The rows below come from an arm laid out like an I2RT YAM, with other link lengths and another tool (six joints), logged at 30 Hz.
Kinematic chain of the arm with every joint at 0, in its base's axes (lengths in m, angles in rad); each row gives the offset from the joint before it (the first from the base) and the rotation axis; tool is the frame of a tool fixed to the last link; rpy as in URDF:
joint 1: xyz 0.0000 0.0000 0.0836 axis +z
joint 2: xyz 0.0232 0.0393 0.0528 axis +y
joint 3: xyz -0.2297 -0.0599 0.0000 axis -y
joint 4: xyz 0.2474 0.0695 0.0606 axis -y
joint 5: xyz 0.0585 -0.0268 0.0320 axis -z
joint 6: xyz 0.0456 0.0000 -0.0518 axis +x
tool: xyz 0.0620 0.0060 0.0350 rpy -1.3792 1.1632 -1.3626
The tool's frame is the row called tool.
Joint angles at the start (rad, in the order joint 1, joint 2, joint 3, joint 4, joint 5, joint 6):
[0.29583, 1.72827, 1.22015, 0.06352, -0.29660, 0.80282]
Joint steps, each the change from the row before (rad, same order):
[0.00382, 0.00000, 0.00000, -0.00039, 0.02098, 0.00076]
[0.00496, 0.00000, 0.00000, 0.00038, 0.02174, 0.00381]
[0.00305, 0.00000, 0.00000, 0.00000, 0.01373, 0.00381]
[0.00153, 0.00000, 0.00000, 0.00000, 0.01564, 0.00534]
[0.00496, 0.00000, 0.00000, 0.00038, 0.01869, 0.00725]
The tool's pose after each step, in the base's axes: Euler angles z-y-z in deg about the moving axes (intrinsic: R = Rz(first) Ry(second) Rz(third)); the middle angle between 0 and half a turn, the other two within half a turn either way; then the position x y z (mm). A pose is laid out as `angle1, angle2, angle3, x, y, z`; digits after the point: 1 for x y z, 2 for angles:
32.02, 110.40, 29.56, 430.4, 165.6, 231.6
30.97, 110.52, 29.21, 430.5, 165.4, 231.5
30.29, 110.61, 29.07, 430.5, 165.2, 231.4
29.40, 110.70, 28.97, 430.8, 164.1, 231.2
28.52, 110.78, 28.88, 430.7, 164.1, 231.1

